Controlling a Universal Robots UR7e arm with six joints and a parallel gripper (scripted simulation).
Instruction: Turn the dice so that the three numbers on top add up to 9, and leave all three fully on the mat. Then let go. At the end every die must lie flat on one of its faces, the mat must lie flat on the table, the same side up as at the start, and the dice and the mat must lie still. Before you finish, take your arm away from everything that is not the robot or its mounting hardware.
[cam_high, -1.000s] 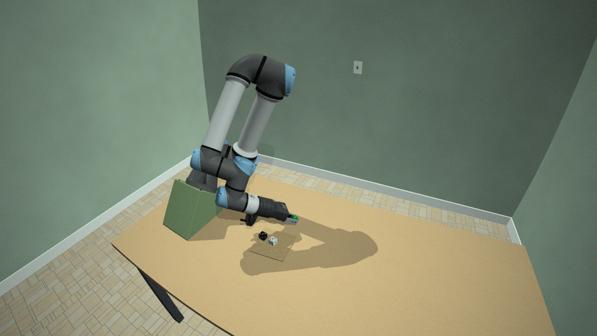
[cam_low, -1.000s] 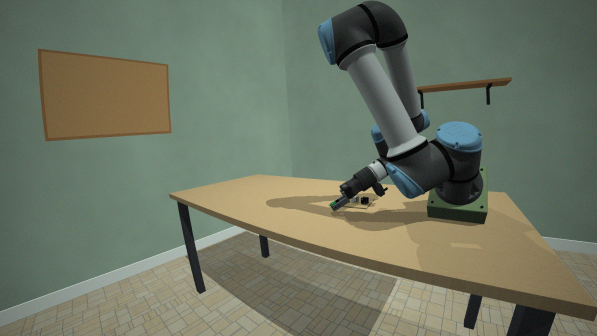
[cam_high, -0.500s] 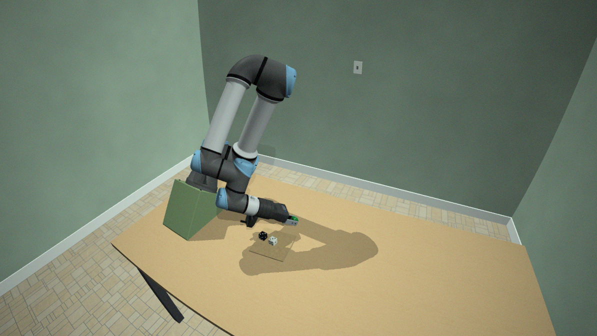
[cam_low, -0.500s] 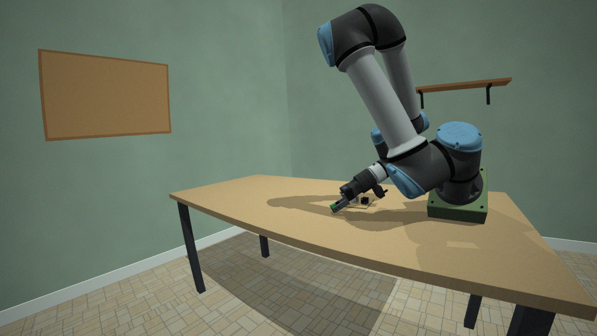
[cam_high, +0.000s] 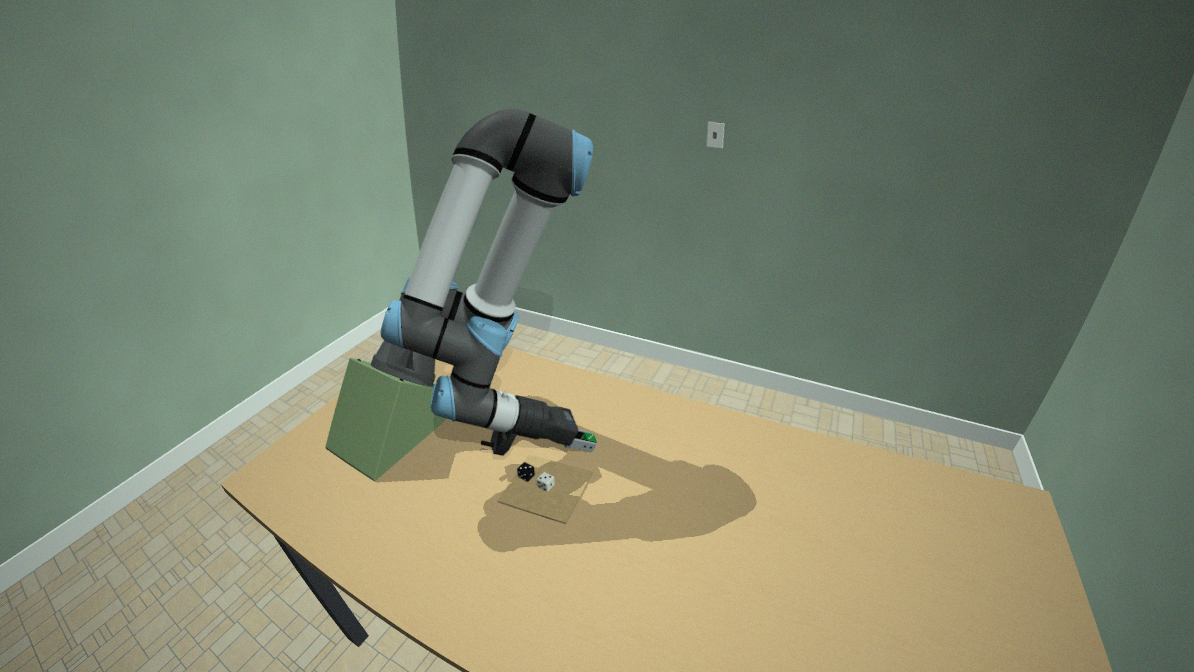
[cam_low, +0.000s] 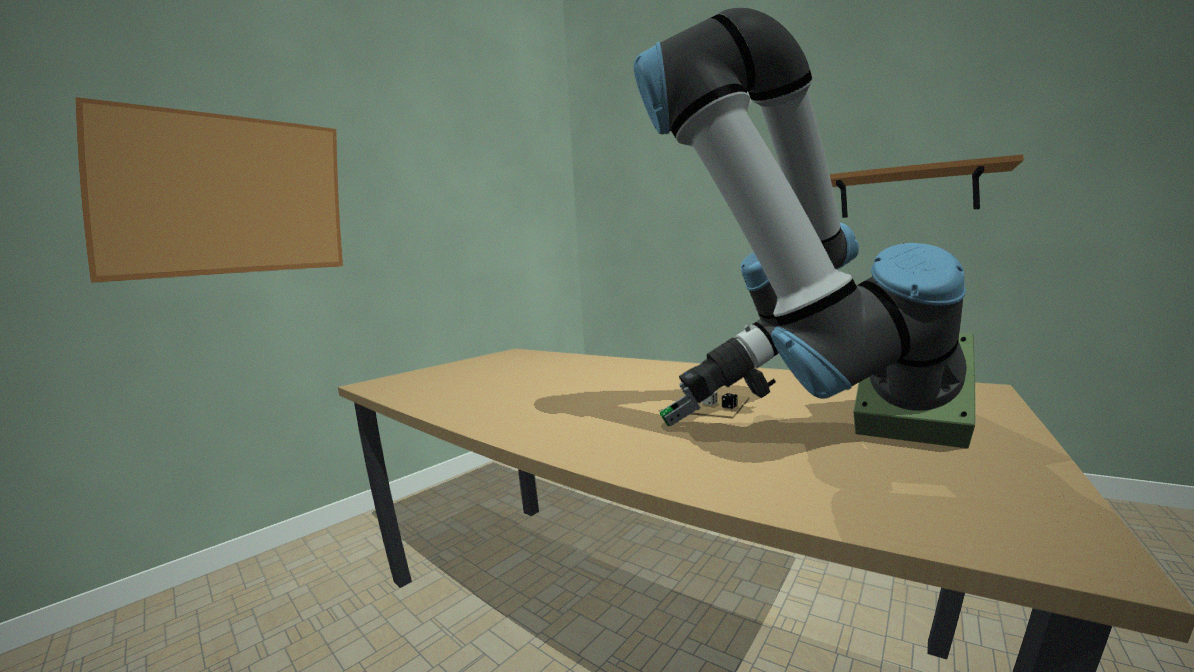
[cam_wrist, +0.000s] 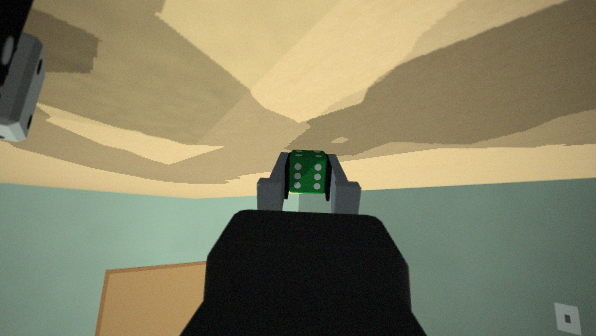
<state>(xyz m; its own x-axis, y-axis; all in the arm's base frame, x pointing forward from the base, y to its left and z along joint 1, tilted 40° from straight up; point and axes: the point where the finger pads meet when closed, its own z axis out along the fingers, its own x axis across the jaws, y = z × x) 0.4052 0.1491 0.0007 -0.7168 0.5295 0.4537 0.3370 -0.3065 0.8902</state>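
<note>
Right now my hand is 13 cm to the left of the black die and 6 cm past it. Round my hand: white die (14 cm to the right, 1 cm behind); then green die (1 cm to the left, 1 cm ahead); then tan mat (14 cm to the right, 2 cm below, 1 cm behind).
</note>
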